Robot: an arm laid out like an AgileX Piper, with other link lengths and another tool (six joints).
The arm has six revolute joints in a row. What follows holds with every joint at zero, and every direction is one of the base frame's.
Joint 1 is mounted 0.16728 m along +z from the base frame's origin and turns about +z.
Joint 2 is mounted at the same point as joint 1 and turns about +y.
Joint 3 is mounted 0.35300 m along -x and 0.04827 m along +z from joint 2 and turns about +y.
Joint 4 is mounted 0.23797 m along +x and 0.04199 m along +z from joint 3 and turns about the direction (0.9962, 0, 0.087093).
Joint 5 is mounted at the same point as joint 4 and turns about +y.
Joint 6 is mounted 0.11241 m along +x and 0.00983 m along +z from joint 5 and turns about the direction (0.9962, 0, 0.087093).
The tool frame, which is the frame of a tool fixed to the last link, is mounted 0.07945 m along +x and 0.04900 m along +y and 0.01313 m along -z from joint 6; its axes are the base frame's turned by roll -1.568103, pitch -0.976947 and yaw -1.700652 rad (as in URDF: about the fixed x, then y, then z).
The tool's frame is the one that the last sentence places.
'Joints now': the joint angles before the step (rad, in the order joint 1, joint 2, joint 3, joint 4, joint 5, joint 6). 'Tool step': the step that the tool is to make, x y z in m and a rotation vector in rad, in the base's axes. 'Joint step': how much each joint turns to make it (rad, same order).
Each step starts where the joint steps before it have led.
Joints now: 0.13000 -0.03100 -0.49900 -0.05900 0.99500 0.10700
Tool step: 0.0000 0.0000 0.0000 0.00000 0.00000 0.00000
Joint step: 0.00000 0.00000 0.00000 0.00000 0.00000 0.00000
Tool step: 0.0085 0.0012 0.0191 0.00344 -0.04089 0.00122
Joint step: -0.00018 0.04487 -0.02408 -0.00177 -0.06181 0.00179
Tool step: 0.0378 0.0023 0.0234 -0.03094 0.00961 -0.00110
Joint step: 0.00030 0.17910 -0.00405 -0.02538 -0.16202 -0.00165
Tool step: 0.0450 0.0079 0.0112 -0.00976 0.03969 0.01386
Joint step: 0.00032 0.20113 0.00898 -0.00056 -0.17008 0.00062
